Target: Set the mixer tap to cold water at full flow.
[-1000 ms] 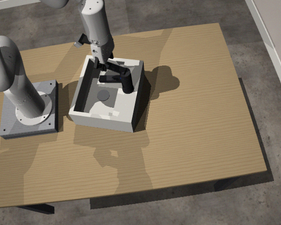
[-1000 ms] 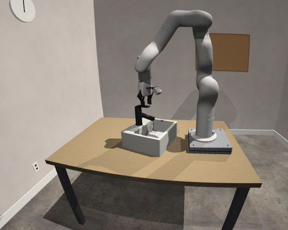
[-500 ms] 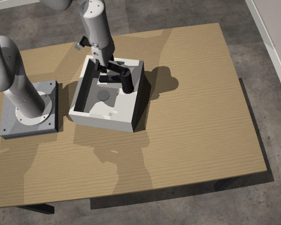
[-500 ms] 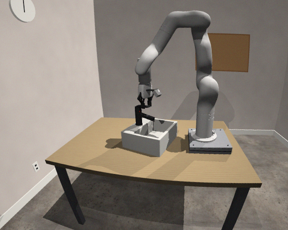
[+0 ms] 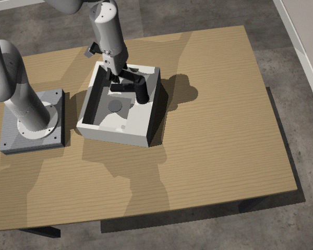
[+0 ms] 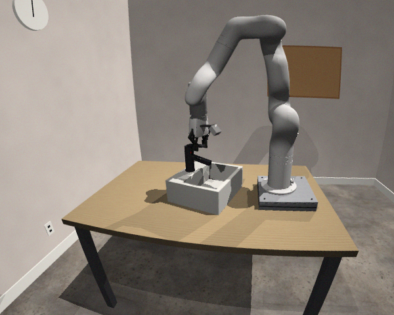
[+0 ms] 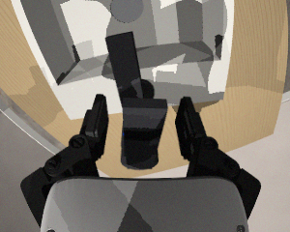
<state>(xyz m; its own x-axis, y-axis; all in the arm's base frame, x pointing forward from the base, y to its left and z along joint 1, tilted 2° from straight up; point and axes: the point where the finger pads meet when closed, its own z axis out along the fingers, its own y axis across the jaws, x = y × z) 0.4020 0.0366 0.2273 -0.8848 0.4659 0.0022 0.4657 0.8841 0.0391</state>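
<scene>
The lever is 3 cm ahead of my hand and 1 cm to the right of it. From my hand the other things lie so: white sink basin: 23 cm below, 4 cm behind, 1 cm to the right.
</scene>
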